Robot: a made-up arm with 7 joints.
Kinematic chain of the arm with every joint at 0, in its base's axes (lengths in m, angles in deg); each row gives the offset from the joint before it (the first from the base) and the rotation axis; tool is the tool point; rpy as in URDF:
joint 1: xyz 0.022 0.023 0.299 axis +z
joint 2: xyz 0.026 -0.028 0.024 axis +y
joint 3: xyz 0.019 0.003 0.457 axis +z
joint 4: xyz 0.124 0 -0.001 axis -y
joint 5: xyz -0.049 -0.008 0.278 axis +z
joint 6: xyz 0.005 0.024 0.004 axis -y
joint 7: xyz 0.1 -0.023 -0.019 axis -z
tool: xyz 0.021 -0.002 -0.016 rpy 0 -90 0
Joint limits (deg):
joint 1: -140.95..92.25
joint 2: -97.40..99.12
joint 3: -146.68..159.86
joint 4: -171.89..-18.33
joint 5: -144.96..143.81
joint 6: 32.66..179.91
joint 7: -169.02..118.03
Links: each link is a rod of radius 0.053 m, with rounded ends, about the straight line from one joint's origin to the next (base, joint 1, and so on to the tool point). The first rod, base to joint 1, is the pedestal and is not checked.
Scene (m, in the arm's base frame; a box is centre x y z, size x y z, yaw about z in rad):
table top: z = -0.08
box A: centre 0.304 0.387 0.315 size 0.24 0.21 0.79 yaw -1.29
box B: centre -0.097 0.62 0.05 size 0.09 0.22 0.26 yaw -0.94
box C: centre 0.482 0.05 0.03 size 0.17 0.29 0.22 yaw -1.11
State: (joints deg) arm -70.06 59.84 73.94 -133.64 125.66 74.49 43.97
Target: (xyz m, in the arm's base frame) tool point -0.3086 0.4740 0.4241
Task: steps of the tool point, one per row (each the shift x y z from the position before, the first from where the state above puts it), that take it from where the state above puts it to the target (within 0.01 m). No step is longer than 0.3 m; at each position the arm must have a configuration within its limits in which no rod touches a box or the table.
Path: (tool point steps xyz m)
1: 0.0450 0.0620 0.1546
2: -0.0155 0.1155 0.1603
3: -0.0882 0.1515 0.1339
4: -0.1581 0.1580 0.0807
5: -0.2202 0.1454 -0.1233
6: -0.2229 0.0258 -0.1679
7: -0.1694 -0.0842 -0.1841

